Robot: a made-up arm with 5 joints.
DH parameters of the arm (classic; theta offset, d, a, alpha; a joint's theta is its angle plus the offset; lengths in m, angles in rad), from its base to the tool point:
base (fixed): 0.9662 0 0.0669 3.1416
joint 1: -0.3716 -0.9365 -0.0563 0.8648
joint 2: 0 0.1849 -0.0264 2.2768
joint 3: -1.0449 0 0.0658 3.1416
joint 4: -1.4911 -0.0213 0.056 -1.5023
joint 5: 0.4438 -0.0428 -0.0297 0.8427
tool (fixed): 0.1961 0.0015 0 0
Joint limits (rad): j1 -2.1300..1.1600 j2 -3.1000..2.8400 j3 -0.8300..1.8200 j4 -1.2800..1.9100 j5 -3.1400..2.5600
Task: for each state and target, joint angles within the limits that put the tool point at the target. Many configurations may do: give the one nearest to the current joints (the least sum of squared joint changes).
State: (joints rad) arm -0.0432 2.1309 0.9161 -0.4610 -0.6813
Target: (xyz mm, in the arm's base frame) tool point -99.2 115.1 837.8
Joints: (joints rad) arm 0.2987 1.3848 1.3566 -0.3655 -0.9210
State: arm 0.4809 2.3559 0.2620 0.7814 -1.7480
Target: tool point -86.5 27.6 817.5
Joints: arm 0.5996 2.6587 0.1032 0.9164 -1.7649
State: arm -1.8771 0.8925 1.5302 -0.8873 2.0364
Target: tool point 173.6 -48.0 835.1
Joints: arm -2.1248 0.5460 1.6095 -1.1797 1.7782
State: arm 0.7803 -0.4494 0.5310 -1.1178 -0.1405
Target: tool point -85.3 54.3 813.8
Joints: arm 0.3970 -0.5543 0.3068 -1.2358 0.1210
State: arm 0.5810 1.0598 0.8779 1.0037 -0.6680
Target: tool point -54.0 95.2 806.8
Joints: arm 0.2127 0.9276 0.3768 0.9719 -0.7728
